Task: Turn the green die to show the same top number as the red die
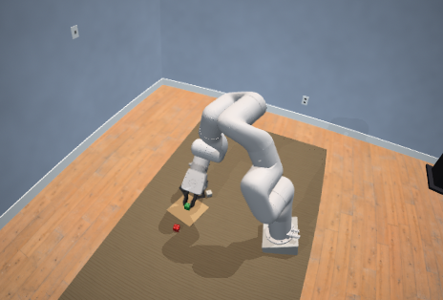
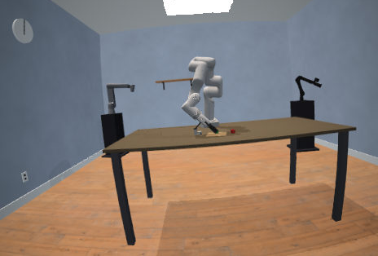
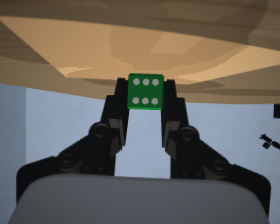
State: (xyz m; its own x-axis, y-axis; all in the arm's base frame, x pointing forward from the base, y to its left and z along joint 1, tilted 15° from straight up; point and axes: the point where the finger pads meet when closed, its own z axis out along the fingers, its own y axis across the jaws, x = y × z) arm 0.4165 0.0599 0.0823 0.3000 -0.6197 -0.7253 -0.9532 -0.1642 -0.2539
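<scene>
Right now the green die is 10 mm to the left of my hand and 20 mm below it. The rest, counted from my hand: white die: 40 mm behind, 110 mm to the right, 20 mm below; then tan mat: 10 mm to the left, 40 mm below; then red die: 30 mm behind, 130 mm to the left, 20 mm below.
</scene>
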